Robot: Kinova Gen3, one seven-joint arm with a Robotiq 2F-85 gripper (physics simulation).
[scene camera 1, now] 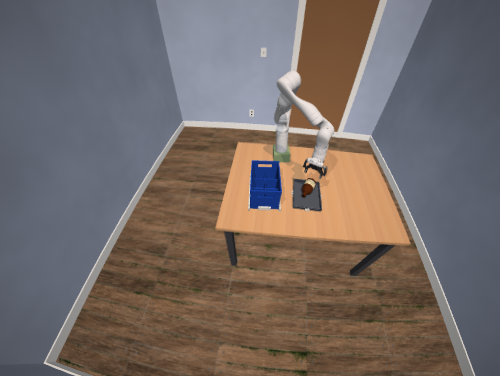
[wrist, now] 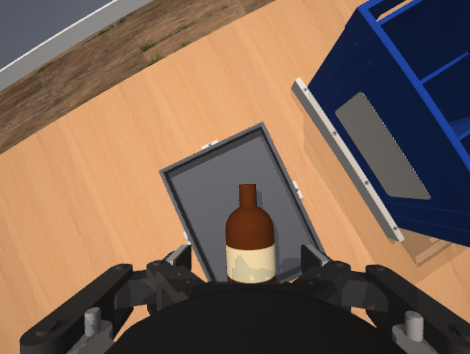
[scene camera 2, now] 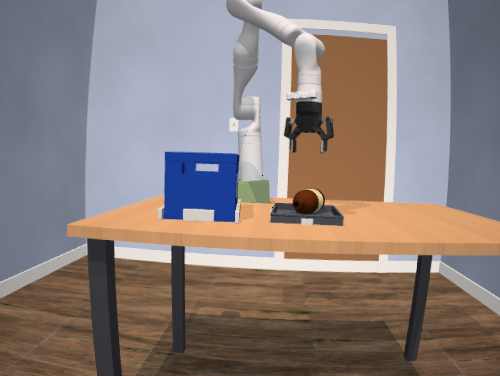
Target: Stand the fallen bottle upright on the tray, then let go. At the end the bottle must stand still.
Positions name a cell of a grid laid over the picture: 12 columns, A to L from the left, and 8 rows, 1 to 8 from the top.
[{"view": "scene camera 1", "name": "blue divided crate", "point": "G5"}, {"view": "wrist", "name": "gripper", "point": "G6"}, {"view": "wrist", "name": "dark grey tray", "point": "F5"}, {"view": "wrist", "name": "blue divided crate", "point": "J2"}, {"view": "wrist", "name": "brown bottle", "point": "G6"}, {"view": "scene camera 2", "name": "gripper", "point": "H4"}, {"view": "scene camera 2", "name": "dark grey tray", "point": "G5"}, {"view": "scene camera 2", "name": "blue divided crate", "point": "E5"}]
